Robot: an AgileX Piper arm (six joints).
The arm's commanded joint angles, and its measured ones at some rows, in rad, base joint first. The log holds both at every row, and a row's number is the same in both.
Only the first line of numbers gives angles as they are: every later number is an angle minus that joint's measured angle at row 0.
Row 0, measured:
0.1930, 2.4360, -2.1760, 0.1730, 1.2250, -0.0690
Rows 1 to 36, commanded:
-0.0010, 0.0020, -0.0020, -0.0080, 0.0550, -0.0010
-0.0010, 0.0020, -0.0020, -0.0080, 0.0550, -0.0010
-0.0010, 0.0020, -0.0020, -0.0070, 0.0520, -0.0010
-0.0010, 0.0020, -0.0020, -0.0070, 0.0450, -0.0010
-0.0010, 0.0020, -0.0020, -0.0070, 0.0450, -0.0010
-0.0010, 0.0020, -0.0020, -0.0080, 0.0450, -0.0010
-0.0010, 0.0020, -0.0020, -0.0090, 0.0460, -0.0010
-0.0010, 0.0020, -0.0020, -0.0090, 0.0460, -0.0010
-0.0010, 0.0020, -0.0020, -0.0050, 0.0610, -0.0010
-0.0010, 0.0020, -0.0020, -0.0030, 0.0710, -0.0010
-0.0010, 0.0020, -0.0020, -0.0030, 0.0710, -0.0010
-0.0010, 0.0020, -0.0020, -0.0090, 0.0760, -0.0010
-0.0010, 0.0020, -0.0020, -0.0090, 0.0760, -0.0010
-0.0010, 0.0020, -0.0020, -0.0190, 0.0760, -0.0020
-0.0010, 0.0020, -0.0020, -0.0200, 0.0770, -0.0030
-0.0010, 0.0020, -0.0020, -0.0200, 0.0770, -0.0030
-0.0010, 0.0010, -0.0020, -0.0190, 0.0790, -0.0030
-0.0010, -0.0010, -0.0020, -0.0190, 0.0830, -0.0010
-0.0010, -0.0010, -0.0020, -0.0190, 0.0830, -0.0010
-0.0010, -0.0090, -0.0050, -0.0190, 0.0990, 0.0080
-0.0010, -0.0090, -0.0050, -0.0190, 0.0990, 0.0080
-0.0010, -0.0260, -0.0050, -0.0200, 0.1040, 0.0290
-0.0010, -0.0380, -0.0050, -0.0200, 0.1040, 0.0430
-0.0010, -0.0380, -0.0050, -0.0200, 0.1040, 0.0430
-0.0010, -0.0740, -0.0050, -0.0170, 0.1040, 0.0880
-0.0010, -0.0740, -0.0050, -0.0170, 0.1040, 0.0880
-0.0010, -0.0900, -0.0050, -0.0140, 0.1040, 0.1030
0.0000, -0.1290, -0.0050, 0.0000, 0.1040, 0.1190
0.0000, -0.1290, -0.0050, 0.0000, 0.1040, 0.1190
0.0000, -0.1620, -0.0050, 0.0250, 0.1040, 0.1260
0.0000, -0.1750, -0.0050, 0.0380, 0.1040, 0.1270
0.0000, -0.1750, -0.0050, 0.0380, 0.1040, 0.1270
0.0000, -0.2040, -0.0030, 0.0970, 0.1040, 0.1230
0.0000, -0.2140, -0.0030, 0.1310, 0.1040, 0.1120
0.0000, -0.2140, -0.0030, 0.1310, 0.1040, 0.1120
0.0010, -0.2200, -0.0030, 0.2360, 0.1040, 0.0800
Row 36, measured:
0.0000, -0.2020, 0.0000, 0.1070, 0.0030, 0.1100
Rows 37 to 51, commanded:
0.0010, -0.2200, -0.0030, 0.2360, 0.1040, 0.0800
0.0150, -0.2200, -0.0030, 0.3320, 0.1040, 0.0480
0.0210, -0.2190, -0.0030, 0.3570, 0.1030, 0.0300
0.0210, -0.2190, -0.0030, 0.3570, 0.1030, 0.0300
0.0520, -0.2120, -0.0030, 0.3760, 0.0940, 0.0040
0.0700, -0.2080, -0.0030, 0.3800, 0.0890, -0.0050
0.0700, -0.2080, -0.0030, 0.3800, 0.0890, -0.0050
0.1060, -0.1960, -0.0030, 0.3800, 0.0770, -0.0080
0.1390, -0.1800, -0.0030, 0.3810, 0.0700, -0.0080
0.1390, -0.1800, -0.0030, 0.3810, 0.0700, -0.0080
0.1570, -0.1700, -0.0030, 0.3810, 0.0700, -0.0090
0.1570, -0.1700, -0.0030, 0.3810, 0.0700, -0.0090
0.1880, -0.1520, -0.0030, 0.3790, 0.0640, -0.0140
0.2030, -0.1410, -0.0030, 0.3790, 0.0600, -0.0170
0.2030, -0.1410, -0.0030, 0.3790, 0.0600, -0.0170
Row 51, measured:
0.1670, -0.1690, 0.0000, 0.3780, 0.0020, 0.0020
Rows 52 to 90, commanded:
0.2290, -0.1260, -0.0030, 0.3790, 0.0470, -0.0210
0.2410, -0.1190, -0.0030, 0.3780, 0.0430, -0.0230
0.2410, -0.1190, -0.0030, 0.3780, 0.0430, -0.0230
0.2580, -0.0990, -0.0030, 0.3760, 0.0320, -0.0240
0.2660, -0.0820, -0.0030, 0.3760, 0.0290, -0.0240
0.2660, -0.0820, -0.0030, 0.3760, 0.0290, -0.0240
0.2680, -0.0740, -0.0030, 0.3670, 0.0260, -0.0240
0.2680, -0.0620, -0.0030, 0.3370, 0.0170, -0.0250
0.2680, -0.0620, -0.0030, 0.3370, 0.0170, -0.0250
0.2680, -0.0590, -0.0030, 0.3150, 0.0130, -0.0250
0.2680, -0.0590, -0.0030, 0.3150, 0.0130, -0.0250
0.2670, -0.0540, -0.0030, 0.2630, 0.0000, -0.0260
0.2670, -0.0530, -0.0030, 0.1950, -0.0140, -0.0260
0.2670, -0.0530, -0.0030, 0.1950, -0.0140, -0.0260
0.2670, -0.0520, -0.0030, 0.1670, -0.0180, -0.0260
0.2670, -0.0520, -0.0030, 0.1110, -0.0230, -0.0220
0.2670, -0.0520, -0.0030, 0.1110, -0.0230, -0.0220
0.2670, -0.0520, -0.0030, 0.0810, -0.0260, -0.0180
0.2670, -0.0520, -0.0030, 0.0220, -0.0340, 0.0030
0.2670, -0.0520, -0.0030, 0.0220, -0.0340, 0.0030
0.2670, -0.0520, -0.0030, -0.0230, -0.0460, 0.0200
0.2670, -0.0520, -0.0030, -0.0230, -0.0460, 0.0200
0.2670, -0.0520, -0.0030, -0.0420, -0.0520, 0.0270
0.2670, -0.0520, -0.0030, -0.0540, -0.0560, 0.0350
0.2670, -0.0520, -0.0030, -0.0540, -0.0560, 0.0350
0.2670, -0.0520, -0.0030, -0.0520, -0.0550, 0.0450
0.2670, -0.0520, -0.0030, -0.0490, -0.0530, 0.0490
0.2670, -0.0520, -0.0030, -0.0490, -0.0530, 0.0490
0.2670, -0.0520, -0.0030, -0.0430, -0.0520, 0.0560
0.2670, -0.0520, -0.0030, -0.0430, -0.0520, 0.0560
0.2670, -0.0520, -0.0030, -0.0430, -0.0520, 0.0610
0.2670, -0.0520, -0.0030, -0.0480, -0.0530, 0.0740
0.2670, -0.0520, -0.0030, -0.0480, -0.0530, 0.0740
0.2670, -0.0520, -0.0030, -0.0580, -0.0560, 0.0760
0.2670, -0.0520, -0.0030, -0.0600, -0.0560, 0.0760
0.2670, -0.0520, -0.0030, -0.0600, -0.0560, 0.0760
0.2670, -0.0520, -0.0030, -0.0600, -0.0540, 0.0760
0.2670, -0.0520, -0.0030, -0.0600, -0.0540, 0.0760
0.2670, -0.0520, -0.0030, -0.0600, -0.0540, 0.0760
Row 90, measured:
0.2690, -0.0500, 0.0000, -0.0480, -0.0460, 0.0690
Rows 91 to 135, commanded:
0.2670, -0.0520, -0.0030, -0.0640, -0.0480, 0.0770
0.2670, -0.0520, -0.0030, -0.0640, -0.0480, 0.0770
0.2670, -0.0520, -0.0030, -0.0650, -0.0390, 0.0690
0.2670, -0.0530, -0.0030, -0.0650, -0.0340, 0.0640
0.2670, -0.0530, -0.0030, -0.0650, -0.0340, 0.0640
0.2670, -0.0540, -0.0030, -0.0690, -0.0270, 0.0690
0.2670, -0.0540, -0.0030, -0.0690, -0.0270, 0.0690
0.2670, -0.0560, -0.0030, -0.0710, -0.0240, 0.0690
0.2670, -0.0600, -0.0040, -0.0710, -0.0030, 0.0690
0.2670, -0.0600, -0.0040, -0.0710, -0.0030, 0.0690
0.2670, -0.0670, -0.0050, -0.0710, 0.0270, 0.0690
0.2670, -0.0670, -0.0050, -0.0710, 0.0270, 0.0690
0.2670, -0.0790, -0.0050, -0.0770, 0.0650, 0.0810
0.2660, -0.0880, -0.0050, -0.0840, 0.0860, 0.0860
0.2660, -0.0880, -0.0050, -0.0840, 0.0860, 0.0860
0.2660, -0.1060, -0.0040, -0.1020, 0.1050, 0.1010
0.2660, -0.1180, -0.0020, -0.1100, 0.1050, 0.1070
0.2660, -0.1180, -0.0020, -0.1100, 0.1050, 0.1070
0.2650, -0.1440, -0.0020, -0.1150, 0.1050, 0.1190
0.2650, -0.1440, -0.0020, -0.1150, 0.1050, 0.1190
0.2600, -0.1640, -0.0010, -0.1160, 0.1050, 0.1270
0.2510, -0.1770, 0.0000, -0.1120, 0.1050, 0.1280
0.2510, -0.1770, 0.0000, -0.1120, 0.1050, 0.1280
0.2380, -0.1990, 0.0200, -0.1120, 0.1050, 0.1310
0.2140, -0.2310, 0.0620, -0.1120, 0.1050, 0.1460
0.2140, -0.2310, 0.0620, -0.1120, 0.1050, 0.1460
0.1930, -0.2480, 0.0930, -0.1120, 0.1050, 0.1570
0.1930, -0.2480, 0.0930, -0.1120, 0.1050, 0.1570
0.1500, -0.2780, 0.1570, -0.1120, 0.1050, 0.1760
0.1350, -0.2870, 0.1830, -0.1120, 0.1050, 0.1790
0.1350, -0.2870, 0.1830, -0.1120, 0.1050, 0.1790
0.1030, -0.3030, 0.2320, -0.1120, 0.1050, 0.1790
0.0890, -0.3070, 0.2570, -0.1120, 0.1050, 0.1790
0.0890, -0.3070, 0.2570, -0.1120, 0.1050, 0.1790
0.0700, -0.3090, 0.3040, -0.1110, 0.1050, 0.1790
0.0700, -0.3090, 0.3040, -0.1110, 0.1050, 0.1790
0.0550, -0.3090, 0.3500, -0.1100, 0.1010, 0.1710
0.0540, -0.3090, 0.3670, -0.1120, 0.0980, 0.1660
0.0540, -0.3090, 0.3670, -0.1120, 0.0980, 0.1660
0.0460, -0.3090, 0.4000, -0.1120, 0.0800, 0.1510
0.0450, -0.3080, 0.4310, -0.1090, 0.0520, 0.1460
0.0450, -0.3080, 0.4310, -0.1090, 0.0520, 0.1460
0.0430, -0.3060, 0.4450, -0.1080, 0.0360, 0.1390
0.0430, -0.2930, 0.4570, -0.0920, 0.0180, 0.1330
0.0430, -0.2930, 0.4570, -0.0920, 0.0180, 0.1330
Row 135, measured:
0.0480, -0.3030, 0.4320, -0.1110, 0.0000, 0.1550
